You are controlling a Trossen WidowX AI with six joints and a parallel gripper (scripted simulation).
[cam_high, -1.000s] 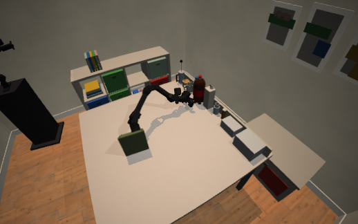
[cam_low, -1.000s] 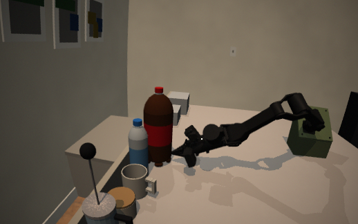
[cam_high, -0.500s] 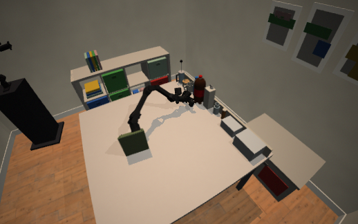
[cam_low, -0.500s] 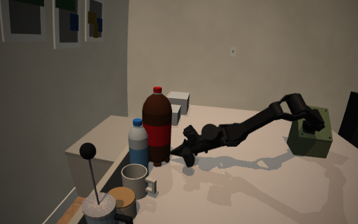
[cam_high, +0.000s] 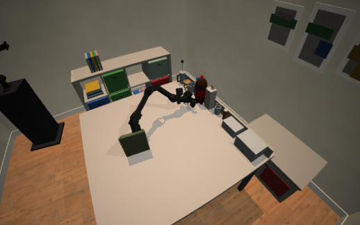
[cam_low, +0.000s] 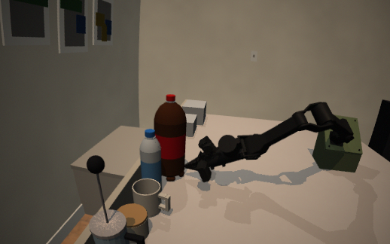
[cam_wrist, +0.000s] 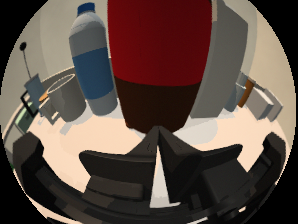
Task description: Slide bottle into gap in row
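Right now the dark cola bottle is 9 cm above my hand, 8 cm ahead of it and 2 cm to the left of it. From my hand the other things lie so: water bottle (13 cm to the left, 10 cm ahead, 5 cm above); then lidded jar (31 cm to the left, 6 cm ahead, 2 cm below).
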